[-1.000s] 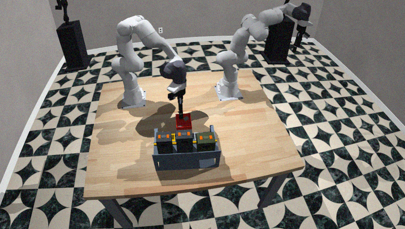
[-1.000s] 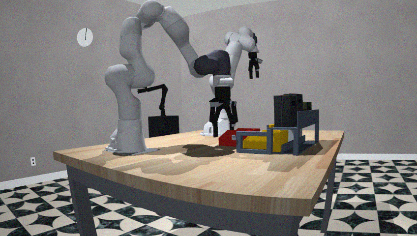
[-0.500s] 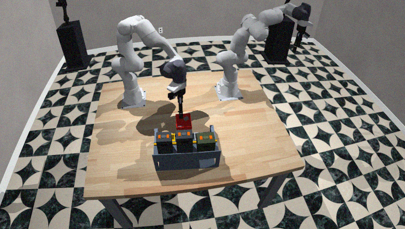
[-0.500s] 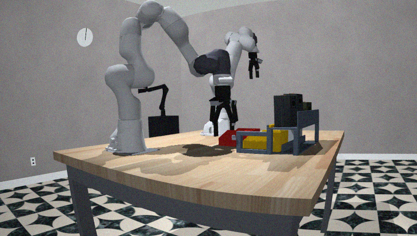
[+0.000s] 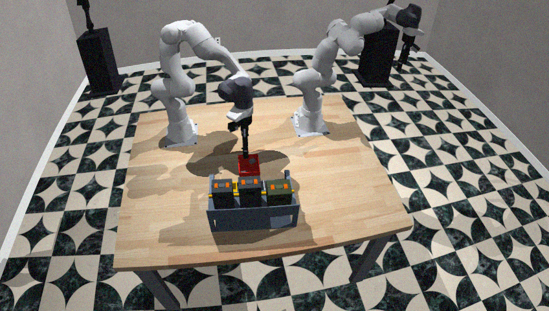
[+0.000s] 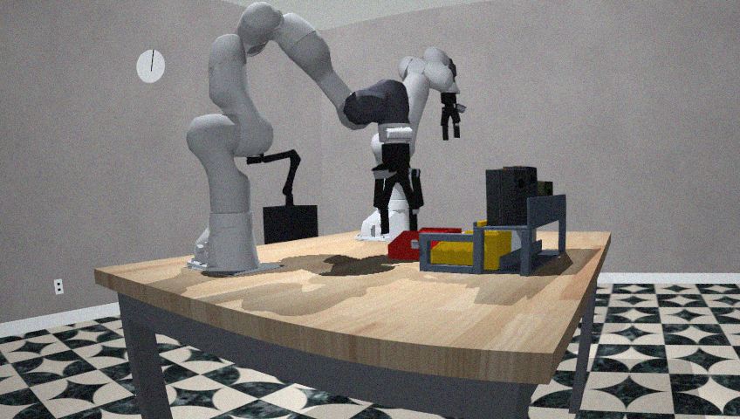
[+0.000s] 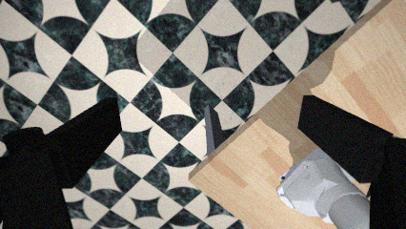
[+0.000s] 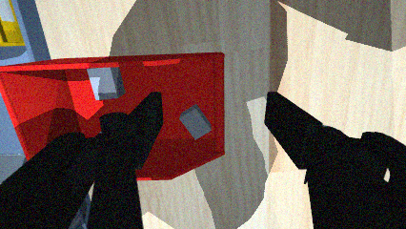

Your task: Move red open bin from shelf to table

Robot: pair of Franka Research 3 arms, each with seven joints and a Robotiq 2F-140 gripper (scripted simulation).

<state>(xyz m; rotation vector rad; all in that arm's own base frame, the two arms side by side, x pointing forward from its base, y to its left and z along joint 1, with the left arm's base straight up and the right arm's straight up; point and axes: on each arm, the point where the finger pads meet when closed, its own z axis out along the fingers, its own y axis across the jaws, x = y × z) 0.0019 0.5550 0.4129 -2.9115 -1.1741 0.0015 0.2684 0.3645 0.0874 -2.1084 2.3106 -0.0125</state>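
Now: the red bin 80 mm ahead of my right hand, 10 mm to the left of it and 50 mm below it. Round my right hand: grey bin: 270 mm ahead, 110 mm to the left, 40 mm below; then blue-grey shelf: 300 mm ahead, 20 mm below; then yellow bin: 260 mm ahead, 110 mm to the right, 40 mm below.
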